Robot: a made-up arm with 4 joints.
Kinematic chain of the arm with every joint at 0, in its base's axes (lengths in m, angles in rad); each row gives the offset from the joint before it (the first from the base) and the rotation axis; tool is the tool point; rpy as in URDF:
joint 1: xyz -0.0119 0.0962 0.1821 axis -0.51 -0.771 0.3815
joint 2: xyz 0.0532 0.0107 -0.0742 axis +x
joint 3: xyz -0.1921 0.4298 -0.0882 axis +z
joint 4: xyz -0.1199 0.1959 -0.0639 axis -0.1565 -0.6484 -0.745
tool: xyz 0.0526 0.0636 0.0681 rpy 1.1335 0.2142 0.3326
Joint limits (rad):
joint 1: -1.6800..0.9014
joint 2: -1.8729..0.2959
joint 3: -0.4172..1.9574
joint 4: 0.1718..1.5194
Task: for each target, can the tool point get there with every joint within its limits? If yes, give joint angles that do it. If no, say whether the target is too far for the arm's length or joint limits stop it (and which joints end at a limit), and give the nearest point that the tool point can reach.
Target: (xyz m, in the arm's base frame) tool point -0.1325 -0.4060 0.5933
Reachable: no: joint limits stop it (at a limit: joint 1, joint 2, joint 3, joint 4) | nearest point -0.3643 0.2539 0.4826 | short by 0.708 m
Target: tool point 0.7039 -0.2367 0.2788
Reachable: no: joint limits stop it (at a limit: joint 1, joint 2, joint 3, joint 4) | nearest point 0.4398 -0.3809 -0.2102 | short by 0.574 m
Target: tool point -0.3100 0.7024 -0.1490
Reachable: yes | joints -0.2918 -0.5845 0.2128 1.0218
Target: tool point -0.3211 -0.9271 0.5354
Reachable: no: too far | nearest point -0.0312 -0.2734 -0.1378 | short by 0.982 m
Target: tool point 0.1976 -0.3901 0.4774
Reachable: no: joint limits stop it (at a limit: joint 1, joint 2, joint 3, joint 4) | nearest point -0.0207 -0.2288 -0.1281 | short by 0.664 m
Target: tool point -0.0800 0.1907 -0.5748
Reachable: yes | joints 0.4228 -1.0540 0.2049 1.1874
